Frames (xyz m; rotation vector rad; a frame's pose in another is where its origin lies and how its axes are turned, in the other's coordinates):
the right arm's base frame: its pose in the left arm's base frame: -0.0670 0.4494 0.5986 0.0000 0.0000 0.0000
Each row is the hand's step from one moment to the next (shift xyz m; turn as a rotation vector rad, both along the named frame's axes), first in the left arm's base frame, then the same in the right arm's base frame.
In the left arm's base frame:
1: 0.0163 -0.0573 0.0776 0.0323 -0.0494 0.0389
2: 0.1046 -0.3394 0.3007 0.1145 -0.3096 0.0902
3: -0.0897 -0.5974 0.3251 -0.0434 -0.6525 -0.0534
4: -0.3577 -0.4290 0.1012 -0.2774 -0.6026 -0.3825
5: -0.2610 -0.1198 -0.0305 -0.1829 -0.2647 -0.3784
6: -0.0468 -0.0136 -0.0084 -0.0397 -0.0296 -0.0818
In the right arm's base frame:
1: 0.0163 -0.0573 0.0776 0.0323 -0.0494 0.0389
2: 0.1046 -0.3394 0.3007 0.1145 -0.3096 0.0902
3: -0.0897 -0.5974 0.3251 -0.0434 -0.6525 -0.0534
4: -0.3577 -0.4290 0.1012 -0.2774 -0.6026 -0.3825
5: -0.2610 -0.1198 -0.0305 -0.1829 -0.2647 -0.3784
6: -0.0468 -0.0136 -0.0084 -0.0397 -0.0296 -0.0818

